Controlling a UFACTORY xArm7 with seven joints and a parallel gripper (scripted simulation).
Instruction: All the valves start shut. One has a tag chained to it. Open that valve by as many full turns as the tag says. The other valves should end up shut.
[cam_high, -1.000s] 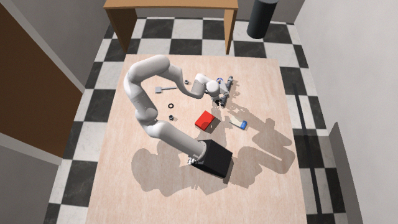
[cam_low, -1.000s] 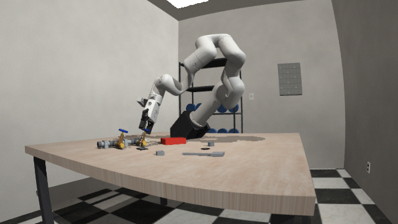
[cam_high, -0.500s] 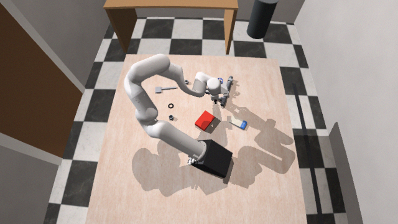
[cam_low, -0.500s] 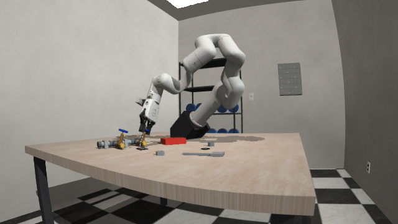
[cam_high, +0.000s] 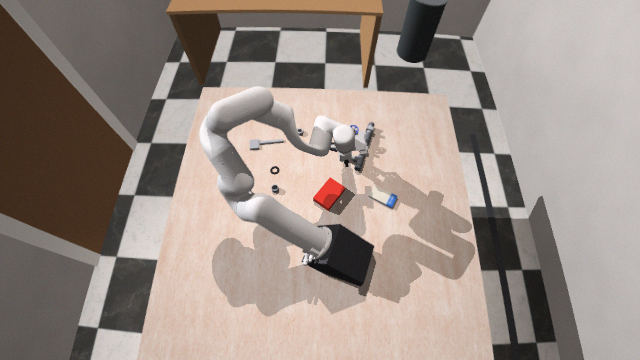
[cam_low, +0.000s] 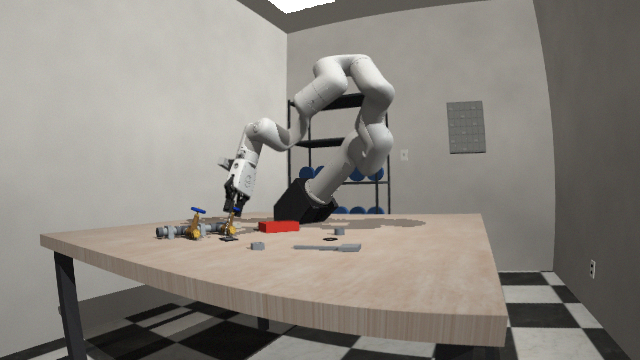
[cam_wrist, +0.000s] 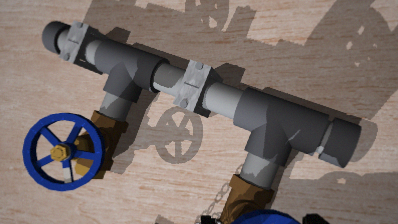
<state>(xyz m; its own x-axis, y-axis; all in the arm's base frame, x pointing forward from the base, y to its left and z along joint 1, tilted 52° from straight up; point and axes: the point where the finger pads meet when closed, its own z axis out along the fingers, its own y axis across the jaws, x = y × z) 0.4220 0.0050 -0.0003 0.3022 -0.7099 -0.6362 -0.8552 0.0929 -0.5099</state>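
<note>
My gripper is now 7 cm short of the black tag, 6 cm to the right of it and 8 cm above it. From my hand the other things lie so: red block 17 cm behind, 2 cm to the left, 7 cm below; white box 12 cm behind, 20 cm to the right, 8 cm below; grey flat tool 39 cm to the left, 8 cm below.
</note>
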